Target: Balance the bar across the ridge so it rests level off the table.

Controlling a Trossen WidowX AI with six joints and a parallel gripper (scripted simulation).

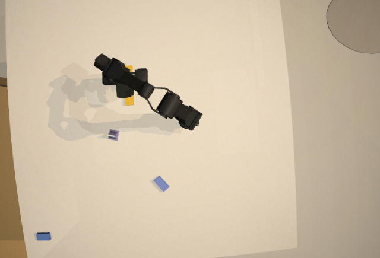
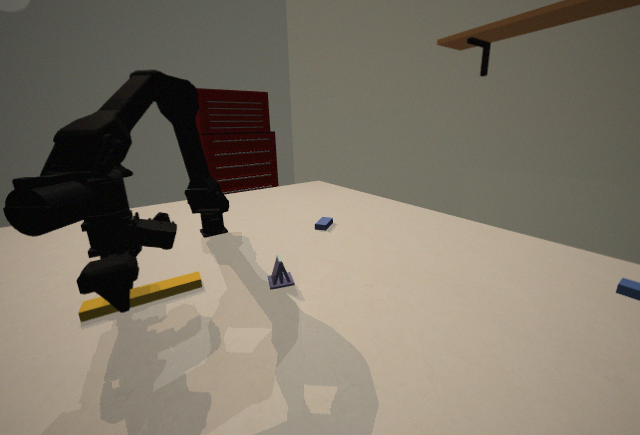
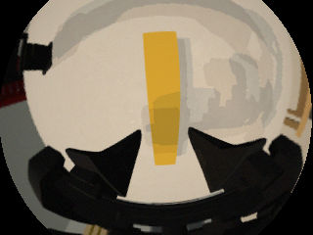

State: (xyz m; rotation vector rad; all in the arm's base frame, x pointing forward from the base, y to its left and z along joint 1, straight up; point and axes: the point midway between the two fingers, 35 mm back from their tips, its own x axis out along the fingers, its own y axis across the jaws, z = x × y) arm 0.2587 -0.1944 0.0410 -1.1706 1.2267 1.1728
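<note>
Now: gripper tip 9 cm short of the purple ridge, 24 cm to the right of it and 2 cm below it. From my gripper tip the other things lie so: yellow bar (3 cm to the left).
</note>
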